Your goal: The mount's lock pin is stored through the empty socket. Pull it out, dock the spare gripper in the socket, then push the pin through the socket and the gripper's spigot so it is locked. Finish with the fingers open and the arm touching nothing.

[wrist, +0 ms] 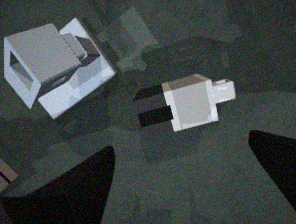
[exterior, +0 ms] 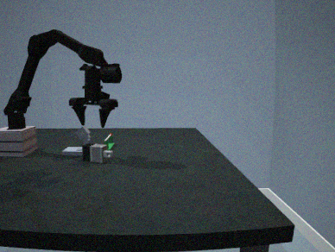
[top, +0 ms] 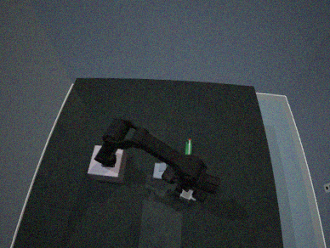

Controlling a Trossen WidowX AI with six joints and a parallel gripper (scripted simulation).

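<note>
Now: the spare gripper 2 cm ahead of my gripper tip, 1 cm to the right of it and 10 cm below it. The rest, counted from my gripper tip: grey mount socket (7 cm behind, 11 cm to the left, 7 cm below); then green rest (4 cm ahead, 21 cm to the left, 10 cm below).
</note>
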